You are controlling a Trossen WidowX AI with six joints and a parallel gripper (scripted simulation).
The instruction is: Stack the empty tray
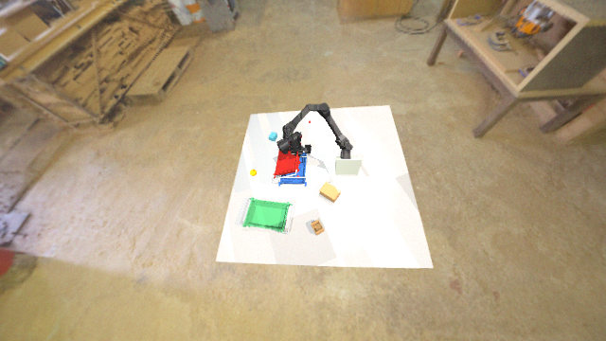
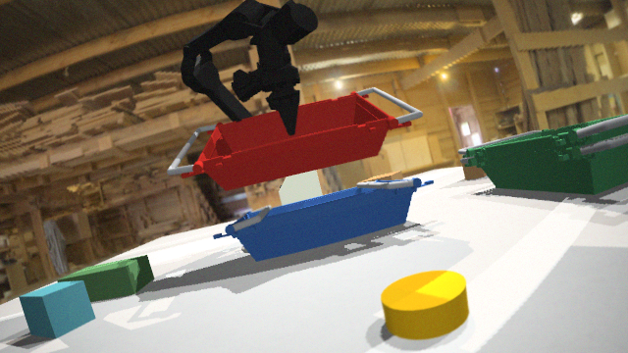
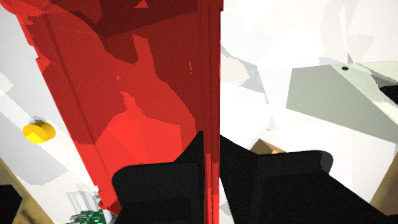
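Now: the red tray 8 cm ahead of my gripper tip. Also, from my gripper tip: tan block (21 cm behind, 20 cm to the left, 15 cm below); green block (15 cm ahead, 33 cm to the right, 16 cm below); yellow disc (38 cm ahead, 4 cm to the left, 17 cm below).
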